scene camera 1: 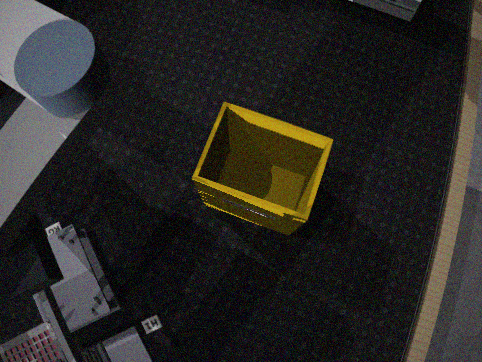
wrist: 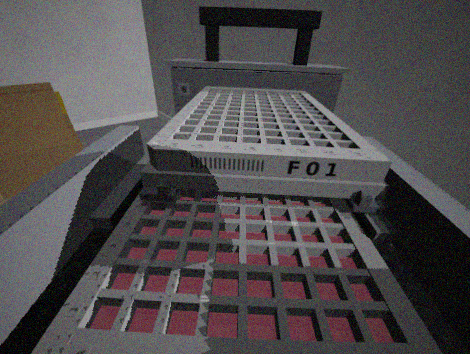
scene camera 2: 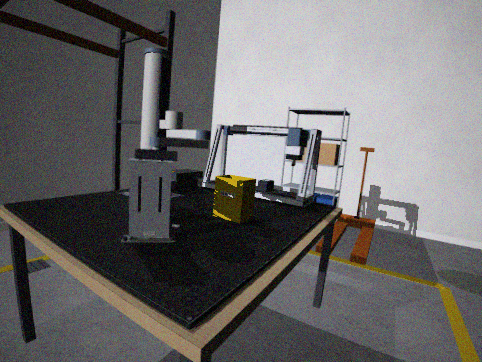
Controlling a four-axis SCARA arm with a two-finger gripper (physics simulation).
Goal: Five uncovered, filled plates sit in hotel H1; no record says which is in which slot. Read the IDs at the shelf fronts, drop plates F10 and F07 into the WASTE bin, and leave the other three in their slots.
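Observation:
The yellow bin stands on the dark table top; no plate shows inside it in scene camera 1. Hotel H1 has a grey panel marked 6 and a black handle. Plate F01 sits in its slot near that mark, its ID facing me. My gripper is shut on a plate with red wells, level and lower than F01. Its far end runs beneath F01's front edge. Its ID is outside the wrist view. The gripper is hidden in scene camera 2.
The grey stand labelled RG is beside the hotel. The arm's round housing is at the upper left of scene camera 1. A gantry frame stands behind the bin in scene camera 2. A brown box shows at the wrist view's left.

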